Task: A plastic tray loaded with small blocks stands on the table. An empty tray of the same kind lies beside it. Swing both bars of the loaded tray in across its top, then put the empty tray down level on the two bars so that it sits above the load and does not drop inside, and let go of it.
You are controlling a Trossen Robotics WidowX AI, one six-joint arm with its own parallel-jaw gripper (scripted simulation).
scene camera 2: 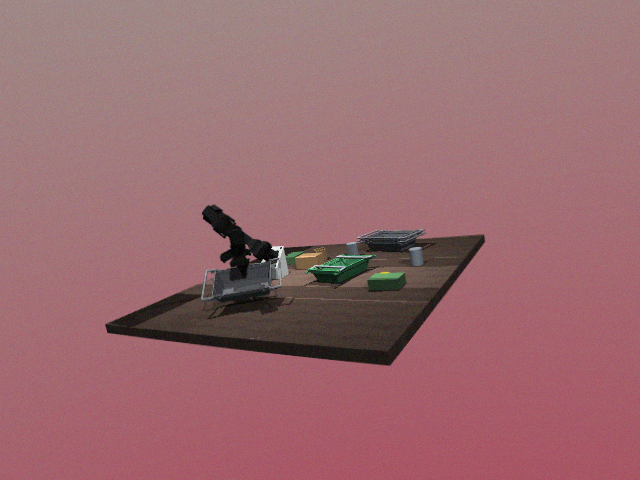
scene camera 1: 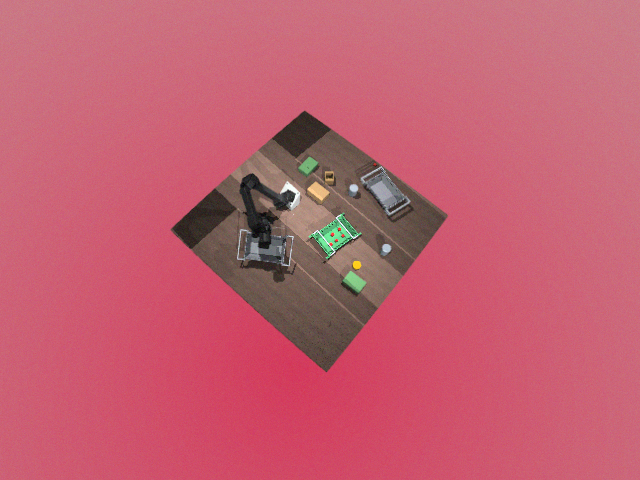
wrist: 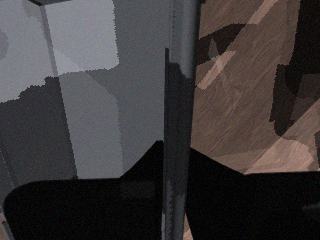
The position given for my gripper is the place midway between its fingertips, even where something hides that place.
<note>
I see my gripper [wrist: 166, 146] and a grey tray [scene camera 2: 229, 285].
The grey tray also shows in scene camera 1 [scene camera 1: 275, 254] and in the wrist view [wrist: 93, 93].
</note>
